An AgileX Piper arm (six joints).
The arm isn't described. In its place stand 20 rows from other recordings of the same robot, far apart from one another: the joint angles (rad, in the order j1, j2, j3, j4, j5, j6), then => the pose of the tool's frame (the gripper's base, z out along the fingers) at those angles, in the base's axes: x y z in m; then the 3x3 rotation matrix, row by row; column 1 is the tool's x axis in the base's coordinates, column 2 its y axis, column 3 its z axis.
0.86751, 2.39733, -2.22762, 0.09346, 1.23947, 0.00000 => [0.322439 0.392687 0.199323], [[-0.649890 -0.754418 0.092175], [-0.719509 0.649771 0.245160], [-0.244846 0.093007 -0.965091]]
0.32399, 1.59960, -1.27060, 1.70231, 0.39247, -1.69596 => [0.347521 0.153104 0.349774], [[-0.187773 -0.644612 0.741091], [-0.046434 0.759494 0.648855], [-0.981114 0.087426 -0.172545]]
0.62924, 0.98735, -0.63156, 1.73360, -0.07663, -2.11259 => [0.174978 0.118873 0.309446], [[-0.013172 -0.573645 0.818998], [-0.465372 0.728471 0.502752], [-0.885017 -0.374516 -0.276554]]
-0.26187, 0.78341, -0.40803, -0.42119, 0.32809, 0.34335 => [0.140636 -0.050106 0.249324], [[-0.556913 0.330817 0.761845], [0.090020 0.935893 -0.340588], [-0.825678 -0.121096 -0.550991]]
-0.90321, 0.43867, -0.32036, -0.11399, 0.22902, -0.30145 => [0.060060 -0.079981 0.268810], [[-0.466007 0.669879 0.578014], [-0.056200 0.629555 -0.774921], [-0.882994 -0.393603 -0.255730]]
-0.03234, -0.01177, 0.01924, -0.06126, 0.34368, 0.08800 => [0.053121 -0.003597 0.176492], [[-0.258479 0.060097 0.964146], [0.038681 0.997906 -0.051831], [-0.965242 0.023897 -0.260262]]
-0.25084, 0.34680, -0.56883, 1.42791, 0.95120, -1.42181 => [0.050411 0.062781 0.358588], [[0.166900 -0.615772 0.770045], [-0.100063 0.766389 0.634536], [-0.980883 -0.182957 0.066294]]
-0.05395, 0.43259, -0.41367, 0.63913, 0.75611, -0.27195 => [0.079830 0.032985 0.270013], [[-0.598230 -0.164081 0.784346], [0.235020 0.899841 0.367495], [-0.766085 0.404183 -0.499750]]
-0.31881, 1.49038, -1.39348, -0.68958, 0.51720, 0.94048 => [0.319132 -0.135481 0.391664], [[-0.191910 0.663378 0.723256], [0.376442 0.730343 -0.569992], [-0.906345 0.162877 -0.389883]]
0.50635, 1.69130, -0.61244, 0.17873, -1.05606, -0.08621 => [0.284643 0.141754 0.206049], [[0.049394 -0.344168 0.937608], [0.030212 0.938839 0.343028], [-0.998322 0.011383 0.056770]]
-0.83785, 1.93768, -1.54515, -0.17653, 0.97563, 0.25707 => [0.264124 -0.313172 0.232259], [[-0.512119 0.854625 0.085729], [0.800650 0.511131 -0.312577], [-0.310955 -0.091437 -0.946016]]
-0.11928, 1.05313, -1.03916, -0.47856, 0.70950, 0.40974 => [0.210208 -0.052688 0.380352], [[-0.529545 0.381629 0.757589], [0.096863 0.914449 -0.392939], [-0.842733 -0.134696 -0.521208]]
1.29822, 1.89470, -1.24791, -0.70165, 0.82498, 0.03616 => [0.142748 0.350400 0.187905], [[0.150136 -0.833797 0.531265], [-0.986251 -0.088777 0.139385], [-0.069055 -0.544887 -0.835661]]
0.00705, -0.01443, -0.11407, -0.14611, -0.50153, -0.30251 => [0.025938 0.006553 0.292040], [[0.619185 0.218577 0.754211], [-0.412252 0.907952 0.075314], [-0.668325 -0.357558 0.652298]]
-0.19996, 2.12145, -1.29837, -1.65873, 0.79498, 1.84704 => [0.410895 -0.149300 0.152888], [[-0.479057 0.776808 0.408746], [0.205014 0.551795 -0.808388], [-0.853507 -0.303466 -0.423598]]
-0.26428, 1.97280, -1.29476, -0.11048, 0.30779, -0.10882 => [0.407787 -0.113500 0.175289], [[-0.796774 0.114479 0.593334], [-0.004420 0.980760 -0.195166], [-0.604261 -0.158126 -0.780938]]
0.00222, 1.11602, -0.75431, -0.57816, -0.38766, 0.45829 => [0.246824 0.019347 0.351744], [[0.072487 -0.203013 0.976489], [-0.083056 0.974435 0.208752], [-0.993905 -0.096235 0.053772]]
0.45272, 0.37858, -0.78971, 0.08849, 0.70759, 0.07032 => [0.043142 0.026798 0.383717], [[-0.250204 -0.457236 0.853424], [0.030622 0.877283 0.478997], [-0.967709 0.145980 -0.205499]]
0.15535, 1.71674, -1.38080, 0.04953, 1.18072, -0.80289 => [0.335818 0.056811 0.266369], [[-0.578861 -0.804612 0.132364], [-0.804662 0.589932 0.067079], [-0.132058 -0.067679 -0.988929]]
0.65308, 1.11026, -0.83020, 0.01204, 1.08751, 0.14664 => [0.146706 0.113463 0.279476], [[-0.844657 -0.487575 0.220967], [-0.455297 0.871439 0.182480], [-0.281532 0.053527 -0.958058]]
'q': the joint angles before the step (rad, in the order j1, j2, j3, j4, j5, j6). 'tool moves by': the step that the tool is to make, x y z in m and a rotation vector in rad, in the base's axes. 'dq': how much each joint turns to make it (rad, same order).
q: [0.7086 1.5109 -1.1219 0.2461 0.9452 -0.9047]
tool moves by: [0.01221 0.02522 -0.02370 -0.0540 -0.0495 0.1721]
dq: [0.0424 0.1181 -0.0444 -0.0265 -0.0499 -0.1415]
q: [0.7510 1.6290 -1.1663 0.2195 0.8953 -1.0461]
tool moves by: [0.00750 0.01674 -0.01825 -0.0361 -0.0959 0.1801]
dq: [0.0317 0.0726 -0.0161 -0.0411 -0.0787 -0.1562]
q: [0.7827 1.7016 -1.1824 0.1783 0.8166 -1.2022]
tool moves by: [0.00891 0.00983 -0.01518 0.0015 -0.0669 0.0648]
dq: [0.0081 0.0529 -0.0025 -0.0186 -0.0922 -0.0669]
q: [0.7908 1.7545 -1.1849 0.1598 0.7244 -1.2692]
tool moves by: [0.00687 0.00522 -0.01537 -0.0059 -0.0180 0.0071]
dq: [-0.0001 0.0475 0.0000 -0.0103 -0.0557 -0.0104]
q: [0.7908 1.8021 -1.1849 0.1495 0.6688 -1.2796]
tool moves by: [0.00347 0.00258 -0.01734 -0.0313 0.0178 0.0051]
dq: [-0.0001 0.0484 0.0000 -0.0088 -0.0136 -0.0024]
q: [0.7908 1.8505 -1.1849 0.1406 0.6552 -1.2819]
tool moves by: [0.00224 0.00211 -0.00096 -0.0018 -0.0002 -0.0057]
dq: [0.0005 0.0112 -0.0130 -0.0060 0.0021 0.0104]
